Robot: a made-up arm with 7 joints.
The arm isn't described. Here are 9 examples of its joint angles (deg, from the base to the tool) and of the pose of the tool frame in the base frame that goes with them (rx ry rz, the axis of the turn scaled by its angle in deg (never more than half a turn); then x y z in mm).
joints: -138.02 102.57 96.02 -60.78 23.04 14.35 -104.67
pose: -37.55 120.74 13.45 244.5 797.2 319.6
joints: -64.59 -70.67 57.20 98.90 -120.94 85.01 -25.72
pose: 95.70 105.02 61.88 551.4 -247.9 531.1
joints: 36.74 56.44 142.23 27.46 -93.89 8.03 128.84
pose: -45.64 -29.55 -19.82 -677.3 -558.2 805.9
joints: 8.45 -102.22 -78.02 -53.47 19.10 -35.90 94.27
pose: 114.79 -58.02 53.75 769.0 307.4 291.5
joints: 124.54 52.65 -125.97 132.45 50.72 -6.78 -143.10
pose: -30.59 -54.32 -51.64 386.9 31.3 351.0
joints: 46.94 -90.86 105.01 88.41 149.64 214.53 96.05
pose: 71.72 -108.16 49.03 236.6 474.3 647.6
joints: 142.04 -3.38 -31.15 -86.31 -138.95 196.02 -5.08
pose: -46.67 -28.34 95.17 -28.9 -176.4 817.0
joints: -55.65 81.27 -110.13 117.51 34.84 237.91 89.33
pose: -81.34 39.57 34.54 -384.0 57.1 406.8
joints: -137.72 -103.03 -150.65 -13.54 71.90 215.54 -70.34
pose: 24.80 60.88 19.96 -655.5 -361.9 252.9
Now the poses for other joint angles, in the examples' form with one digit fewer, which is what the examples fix.
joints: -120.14 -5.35 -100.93 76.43 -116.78 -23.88 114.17
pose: -75.0 24.1 -95.9 -454 212 1130
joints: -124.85 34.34 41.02 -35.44 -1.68 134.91 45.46
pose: -35.2 132.3 100.6 85 534 857
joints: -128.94 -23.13 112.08 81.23 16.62 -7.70 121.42
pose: -56.1 134.6 31.2 274 -287 948
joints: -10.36 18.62 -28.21 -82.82 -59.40 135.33 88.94
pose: -85.7 88.6 65.5 -265 194 698
